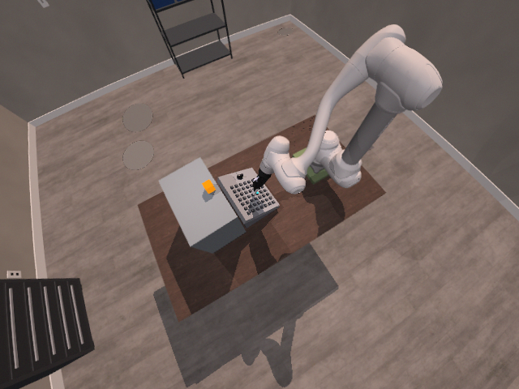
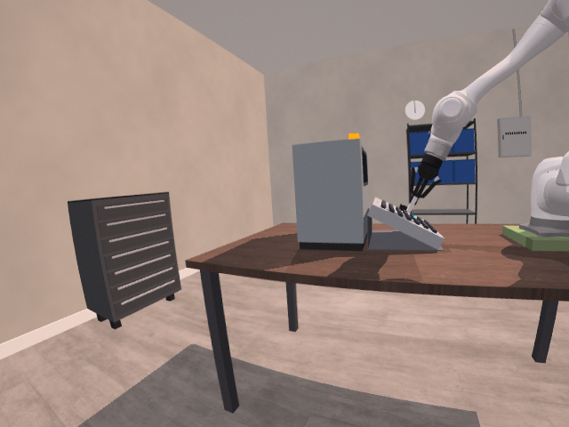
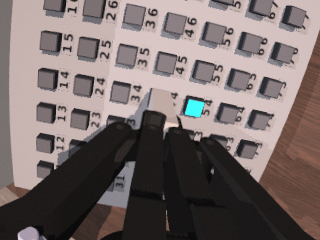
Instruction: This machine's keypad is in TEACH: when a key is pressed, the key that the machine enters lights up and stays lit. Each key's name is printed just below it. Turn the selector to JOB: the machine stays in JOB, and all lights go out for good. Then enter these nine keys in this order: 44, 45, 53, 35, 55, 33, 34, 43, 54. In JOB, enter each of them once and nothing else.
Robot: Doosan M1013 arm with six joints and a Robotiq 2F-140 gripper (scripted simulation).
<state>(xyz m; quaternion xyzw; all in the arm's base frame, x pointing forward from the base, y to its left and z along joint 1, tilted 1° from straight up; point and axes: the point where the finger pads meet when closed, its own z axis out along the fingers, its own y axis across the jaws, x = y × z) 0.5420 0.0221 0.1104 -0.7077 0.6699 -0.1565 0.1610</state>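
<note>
My hand is 20 mm short of the key 44 and 40 mm above it. From my hand the other things lie so: black selector knob: 30 mm ahead, 160 mm to the right, 30 mm below; then sloped keypad: 50 mm ahead, 50 mm to the right, 80 mm below.
</note>
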